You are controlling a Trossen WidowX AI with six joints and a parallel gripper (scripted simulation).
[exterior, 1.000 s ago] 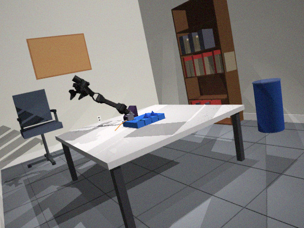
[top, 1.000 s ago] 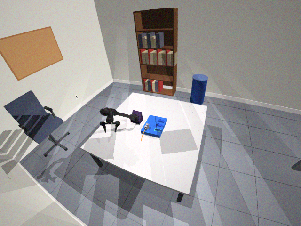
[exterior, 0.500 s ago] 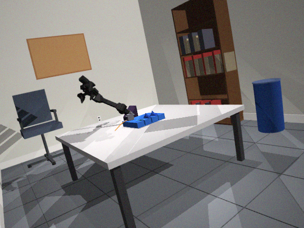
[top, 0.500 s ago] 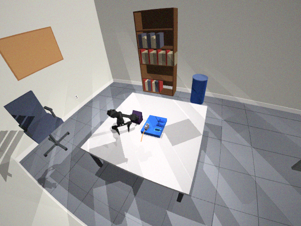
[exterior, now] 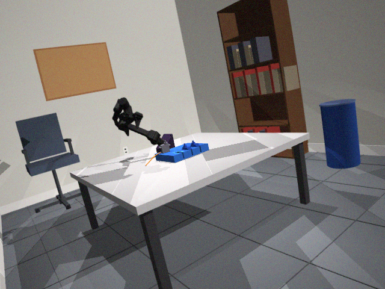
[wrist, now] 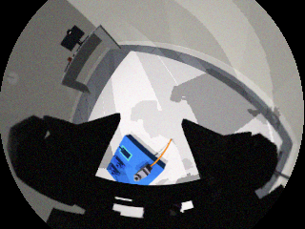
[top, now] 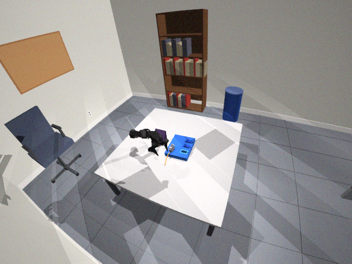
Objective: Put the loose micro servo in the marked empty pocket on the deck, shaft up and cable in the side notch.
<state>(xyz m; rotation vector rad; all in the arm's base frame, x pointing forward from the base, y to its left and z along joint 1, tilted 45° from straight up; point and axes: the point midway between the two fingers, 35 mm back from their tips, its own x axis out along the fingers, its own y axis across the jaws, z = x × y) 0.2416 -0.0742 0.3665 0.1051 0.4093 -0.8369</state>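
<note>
The blue deck is 50 mm behind my gripper tip, 320 mm to the left of it and 220 mm below it.
</note>
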